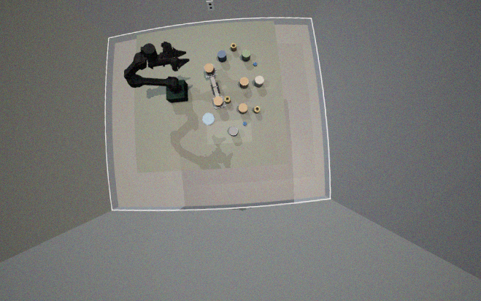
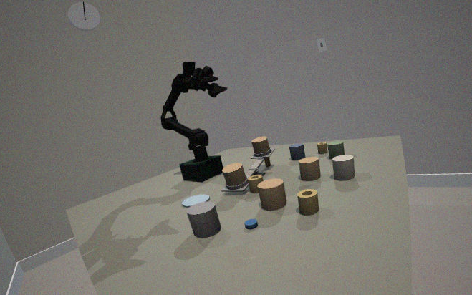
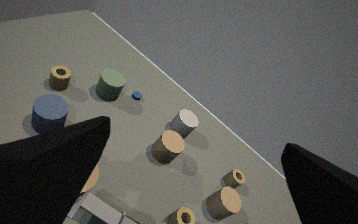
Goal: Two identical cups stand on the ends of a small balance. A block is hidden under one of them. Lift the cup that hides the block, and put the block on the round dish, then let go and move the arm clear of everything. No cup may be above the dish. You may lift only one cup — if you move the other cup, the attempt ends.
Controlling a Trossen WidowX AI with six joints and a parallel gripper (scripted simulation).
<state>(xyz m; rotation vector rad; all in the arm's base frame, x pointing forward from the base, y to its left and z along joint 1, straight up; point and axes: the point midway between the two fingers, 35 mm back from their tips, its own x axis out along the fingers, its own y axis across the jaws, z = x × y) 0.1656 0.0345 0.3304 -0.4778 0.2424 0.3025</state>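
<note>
Right now my gripper tip is 360 mm above the grey block, 160 mm to the left of it and 120 mm short of it. Also, from my gripper tip: balance 370 mm below, 100 mm ahead, 30 mm to the right; pale blue round dish 400 mm below, 280 mm to the right, 20 mm ahead; grey cylinder 420 mm to the right, 370 mm below, 210 mm ahead.
</note>
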